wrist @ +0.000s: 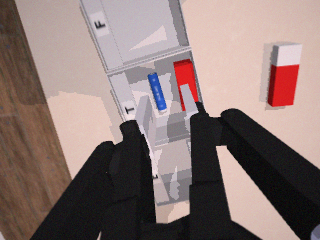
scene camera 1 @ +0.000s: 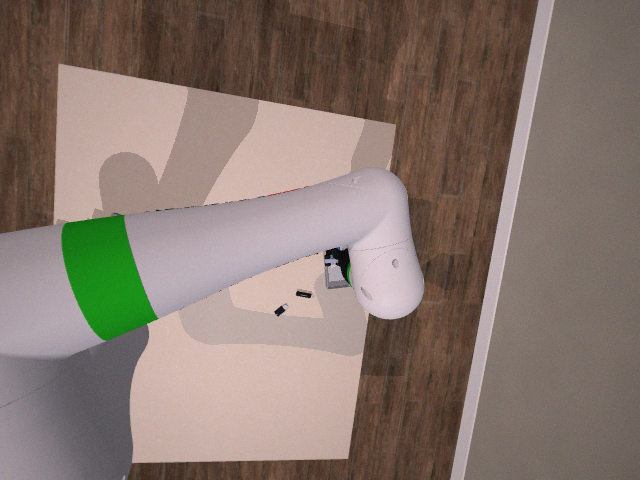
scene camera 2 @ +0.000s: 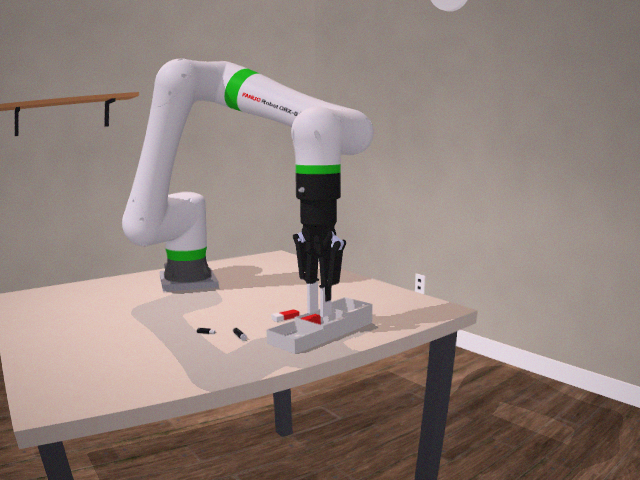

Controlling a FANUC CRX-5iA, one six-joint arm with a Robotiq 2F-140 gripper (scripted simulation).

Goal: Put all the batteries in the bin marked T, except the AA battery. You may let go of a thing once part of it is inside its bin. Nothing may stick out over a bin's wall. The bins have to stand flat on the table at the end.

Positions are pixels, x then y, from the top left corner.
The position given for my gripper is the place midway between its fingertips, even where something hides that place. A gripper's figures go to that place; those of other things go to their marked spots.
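My gripper (wrist: 167, 103) sits 21 cm from the lens. For a bin (wrist: 131, 46), which I can see too, it is 24 cm from the lens.
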